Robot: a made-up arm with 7 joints.
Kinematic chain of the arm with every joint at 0, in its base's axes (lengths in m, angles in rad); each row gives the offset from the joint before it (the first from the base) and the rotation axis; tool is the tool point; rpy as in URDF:
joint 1: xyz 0 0 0.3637 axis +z
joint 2: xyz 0 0 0 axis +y
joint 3: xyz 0 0 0.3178 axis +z
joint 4: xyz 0.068 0 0 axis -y
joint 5: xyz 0.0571 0 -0.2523 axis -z
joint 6: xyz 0 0 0 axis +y
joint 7: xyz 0.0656 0 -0.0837 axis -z
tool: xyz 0 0 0 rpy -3.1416 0 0
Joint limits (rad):
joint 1: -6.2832..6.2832
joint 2: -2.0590..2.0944
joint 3: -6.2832..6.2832
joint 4: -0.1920..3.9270
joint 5: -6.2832..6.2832
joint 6: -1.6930..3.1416
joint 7: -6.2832..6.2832
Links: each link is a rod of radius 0.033 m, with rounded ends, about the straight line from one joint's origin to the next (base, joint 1, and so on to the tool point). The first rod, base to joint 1, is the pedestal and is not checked.
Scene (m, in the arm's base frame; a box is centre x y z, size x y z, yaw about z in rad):
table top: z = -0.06
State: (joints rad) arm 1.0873 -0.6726 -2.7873 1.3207 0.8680 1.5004 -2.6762
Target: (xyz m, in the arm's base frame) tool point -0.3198 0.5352 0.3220
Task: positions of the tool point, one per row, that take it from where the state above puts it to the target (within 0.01 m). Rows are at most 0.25 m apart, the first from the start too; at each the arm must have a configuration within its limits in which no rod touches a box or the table.
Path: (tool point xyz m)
1: -0.2090 -0.4370 0.3225
2: -0.3765 -0.3439 0.3054
3: -0.4997 -0.1897 0.2940
4: -0.5583 0.0033 0.2895
5: -0.5436 0.2065 0.2928
6: -0.4592 0.3914 0.3038
7: -0.3198 0.5352 0.3220

